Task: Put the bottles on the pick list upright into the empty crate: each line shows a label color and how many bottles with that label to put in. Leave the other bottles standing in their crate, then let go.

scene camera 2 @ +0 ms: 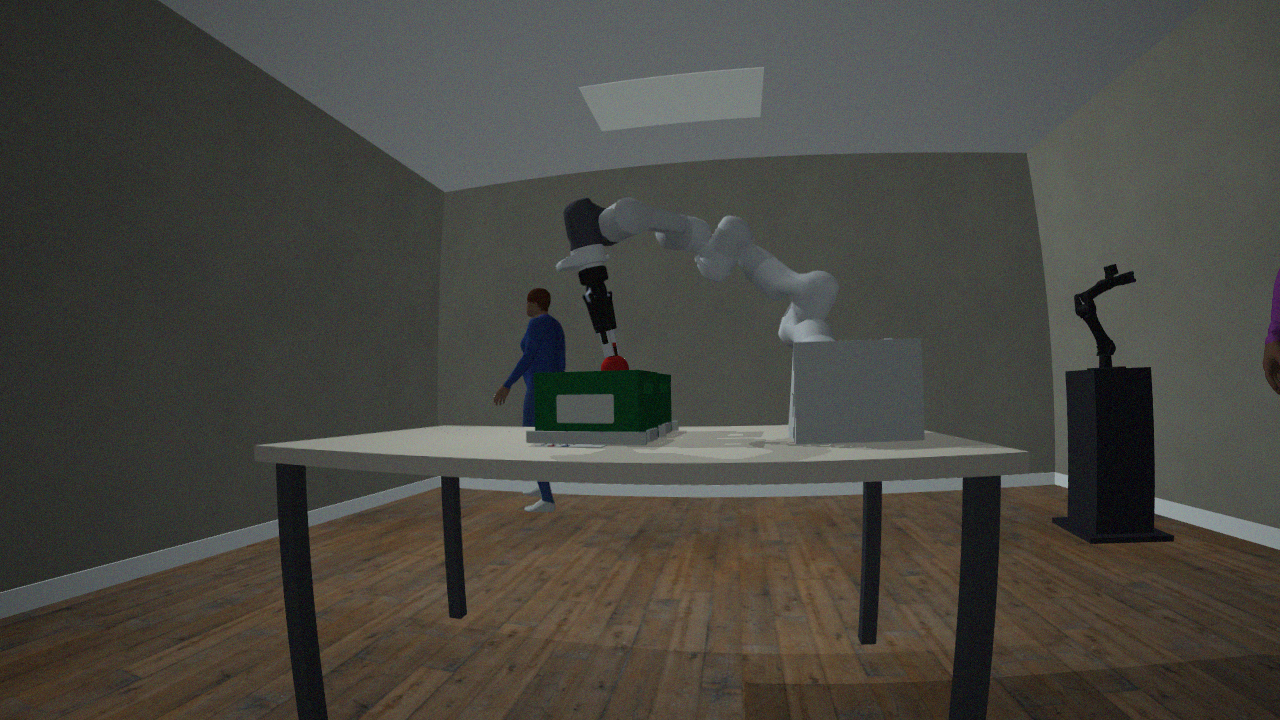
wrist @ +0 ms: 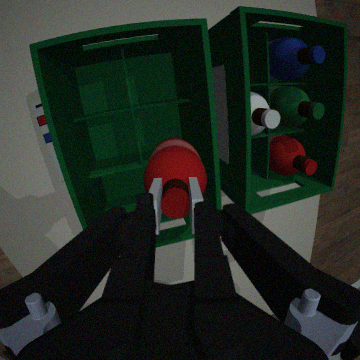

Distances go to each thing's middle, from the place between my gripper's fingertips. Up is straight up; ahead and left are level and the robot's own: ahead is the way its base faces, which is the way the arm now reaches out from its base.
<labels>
My gripper is now 6 cm short of the green bottle (wrist: pixel 293 105), 24 cm to the left of it and 14 cm above it. Round my hand: blue bottle (wrist: pixel 289 57): 15 cm ahead, 24 cm to the right, 14 cm below.
</labels>
